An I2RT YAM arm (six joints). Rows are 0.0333 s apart.
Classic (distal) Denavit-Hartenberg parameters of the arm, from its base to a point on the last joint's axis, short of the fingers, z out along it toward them. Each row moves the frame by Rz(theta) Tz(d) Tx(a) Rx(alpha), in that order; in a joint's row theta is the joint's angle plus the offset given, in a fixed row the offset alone. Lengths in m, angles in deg.
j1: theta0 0; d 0.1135; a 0.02; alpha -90
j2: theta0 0; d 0; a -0.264; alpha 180
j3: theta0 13.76; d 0; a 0.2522; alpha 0
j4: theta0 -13.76; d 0; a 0.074; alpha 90
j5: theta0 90; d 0; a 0; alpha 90
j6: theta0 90; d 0.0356; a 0; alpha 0
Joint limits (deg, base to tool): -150..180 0..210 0..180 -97..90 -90..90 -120..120
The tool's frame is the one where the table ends.
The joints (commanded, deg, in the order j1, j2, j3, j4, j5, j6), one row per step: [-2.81 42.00 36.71 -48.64 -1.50 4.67]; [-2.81 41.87 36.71 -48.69 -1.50 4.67]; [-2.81 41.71 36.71 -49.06 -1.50 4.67]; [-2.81 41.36 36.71 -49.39 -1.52 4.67]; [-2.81 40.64 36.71 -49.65 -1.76 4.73]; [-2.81 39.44 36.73 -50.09 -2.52 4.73]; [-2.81 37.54 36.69 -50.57 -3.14 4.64]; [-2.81 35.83 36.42 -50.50 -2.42 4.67]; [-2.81 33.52 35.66 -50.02 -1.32 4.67]
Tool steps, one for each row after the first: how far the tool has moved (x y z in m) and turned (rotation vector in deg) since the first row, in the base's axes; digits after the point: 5 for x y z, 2 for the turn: [-0.00036 0.00002 0.00021 0.00 -0.08 0.00]; [-0.00128 0.00006 0.00012 0.01 0.13 0.00]; [-0.00256 0.00014 0.00046 0.02 0.11 0.01]; [-0.00454 0.00038 0.00160 0.23 -0.36 0.11]; [-0.00786 0.00102 0.00356 0.80 -1.17 0.56]; [-0.01291 0.00165 0.00635 1.16 -2.57 1.02]; [-0.01688 0.00140 0.00801 0.53 -4.05 0.57]; [-0.02180 0.00096 0.00838 -0.44 -6.04 -0.11]
